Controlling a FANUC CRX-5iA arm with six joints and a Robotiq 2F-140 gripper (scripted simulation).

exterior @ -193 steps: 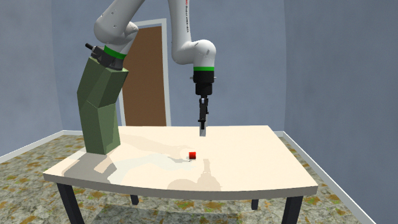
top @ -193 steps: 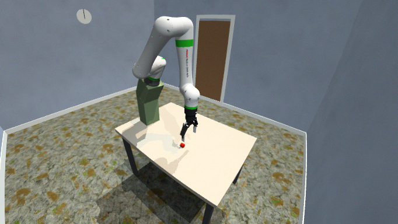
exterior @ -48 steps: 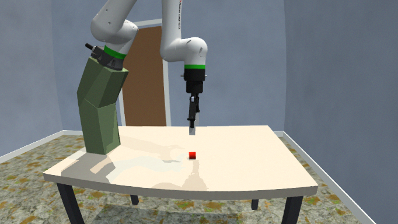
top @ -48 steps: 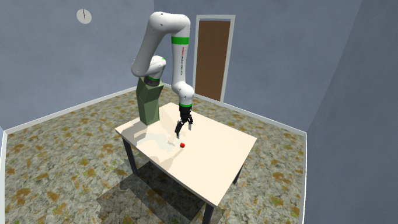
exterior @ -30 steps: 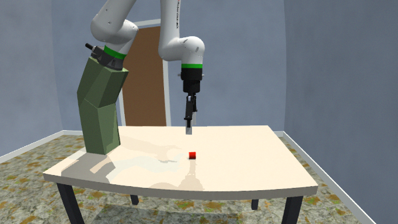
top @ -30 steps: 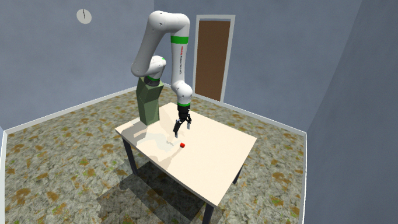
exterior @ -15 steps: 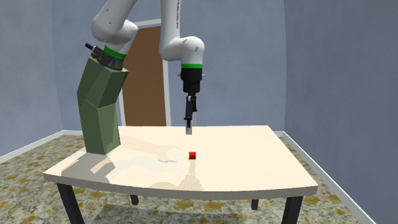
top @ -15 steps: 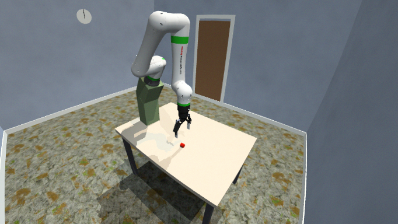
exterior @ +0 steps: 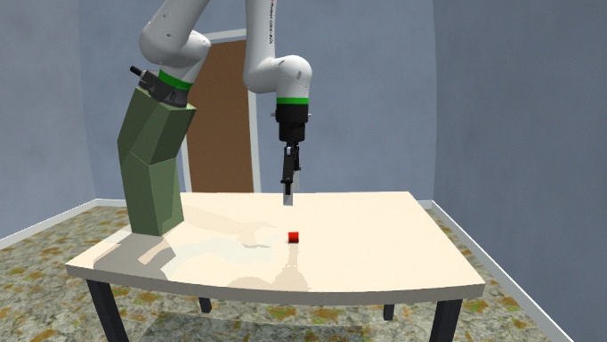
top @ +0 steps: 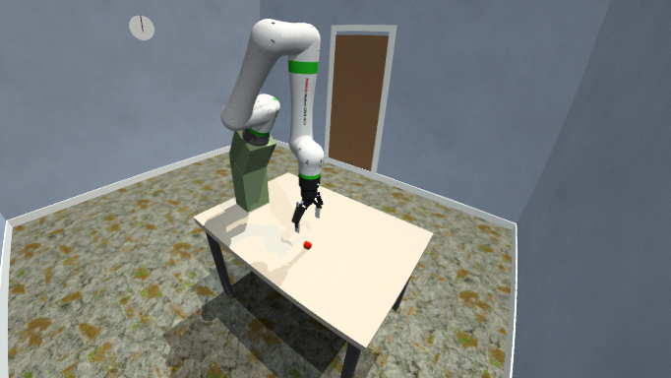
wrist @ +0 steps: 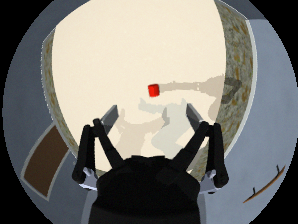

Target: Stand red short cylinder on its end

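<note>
My hand is 14 cm above the red short cylinder.
</note>
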